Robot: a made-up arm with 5 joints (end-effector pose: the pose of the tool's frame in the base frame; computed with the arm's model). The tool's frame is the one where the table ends. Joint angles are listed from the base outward.
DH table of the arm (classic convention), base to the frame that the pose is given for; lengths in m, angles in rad. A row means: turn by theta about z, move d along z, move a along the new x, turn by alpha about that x. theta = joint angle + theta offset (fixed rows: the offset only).
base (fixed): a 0; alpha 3.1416; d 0; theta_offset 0
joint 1: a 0.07; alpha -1.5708; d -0.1; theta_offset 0
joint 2: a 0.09; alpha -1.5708; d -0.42; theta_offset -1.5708
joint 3: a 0; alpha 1.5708; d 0.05; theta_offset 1.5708
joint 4: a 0.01; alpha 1.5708; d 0.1; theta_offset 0
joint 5: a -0.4; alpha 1.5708; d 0.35; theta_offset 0
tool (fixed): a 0; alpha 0; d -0.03; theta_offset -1.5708
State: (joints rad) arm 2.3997 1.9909 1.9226 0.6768 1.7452
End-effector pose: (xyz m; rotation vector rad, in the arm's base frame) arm -0.0422 -0.1068 -0.0950 -1.4776 -0.5012 -1.7386
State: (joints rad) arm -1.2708 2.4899 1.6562 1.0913 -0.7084
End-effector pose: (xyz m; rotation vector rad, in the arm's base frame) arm -0.6694 0.4956 -0.2154 -2.0568 -0.6651 -2.0151
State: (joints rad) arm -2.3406 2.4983 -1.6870 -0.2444 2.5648
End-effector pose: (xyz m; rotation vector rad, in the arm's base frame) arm -0.7803 0.0361 0.1502 -1.3484 -0.3559 -1.1398
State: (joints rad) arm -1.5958 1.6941 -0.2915 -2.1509 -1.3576
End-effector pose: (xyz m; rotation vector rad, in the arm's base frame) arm -0.0335 0.5205 0.4378 -0.8426 -0.3559 2.7646
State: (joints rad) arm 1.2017 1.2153 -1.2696 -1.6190 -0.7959
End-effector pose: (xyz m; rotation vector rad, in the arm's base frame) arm -0.0370 -0.0946 0.4342 -0.4444 0.6283 -0.7054
